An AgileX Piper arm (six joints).
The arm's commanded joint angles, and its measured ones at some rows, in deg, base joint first. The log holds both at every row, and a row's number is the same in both.
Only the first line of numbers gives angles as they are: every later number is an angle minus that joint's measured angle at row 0.
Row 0, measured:
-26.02 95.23 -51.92 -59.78 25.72 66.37
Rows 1 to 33, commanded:
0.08 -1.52 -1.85 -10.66 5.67 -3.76
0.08 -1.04 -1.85 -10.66 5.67 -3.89
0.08 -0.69 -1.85 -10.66 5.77 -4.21
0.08 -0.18 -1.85 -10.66 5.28 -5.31
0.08 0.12 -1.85 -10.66 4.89 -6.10
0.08 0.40 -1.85 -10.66 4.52 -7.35
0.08 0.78 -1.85 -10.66 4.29 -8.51
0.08 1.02 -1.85 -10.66 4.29 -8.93
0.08 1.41 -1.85 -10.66 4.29 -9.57
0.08 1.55 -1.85 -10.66 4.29 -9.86
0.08 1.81 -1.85 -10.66 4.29 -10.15
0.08 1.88 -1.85 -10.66 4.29 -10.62
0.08 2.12 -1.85 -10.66 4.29 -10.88
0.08 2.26 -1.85 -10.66 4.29 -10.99
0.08 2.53 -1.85 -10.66 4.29 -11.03
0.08 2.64 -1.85 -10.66 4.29 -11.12
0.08 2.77 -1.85 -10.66 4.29 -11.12
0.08 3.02 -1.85 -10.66 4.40 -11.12
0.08 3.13 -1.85 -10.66 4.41 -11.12
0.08 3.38 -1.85 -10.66 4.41 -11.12
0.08 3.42 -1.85 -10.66 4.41 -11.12
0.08 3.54 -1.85 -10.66 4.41 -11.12
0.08 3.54 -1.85 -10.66 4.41 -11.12
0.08 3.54 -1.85 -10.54 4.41 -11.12
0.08 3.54 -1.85 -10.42 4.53 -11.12
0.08 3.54 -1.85 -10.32 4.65 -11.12
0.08 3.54 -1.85 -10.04 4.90 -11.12
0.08 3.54 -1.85 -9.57 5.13 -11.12
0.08 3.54 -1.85 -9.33 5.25 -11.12
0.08 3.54 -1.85 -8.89 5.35 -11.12
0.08 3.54 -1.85 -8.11 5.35 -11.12
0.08 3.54 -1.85 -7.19 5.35 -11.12
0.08 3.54 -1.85 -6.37 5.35 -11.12
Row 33, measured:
0.00 6.52 0.00 -3.03 -1.01 -11.34
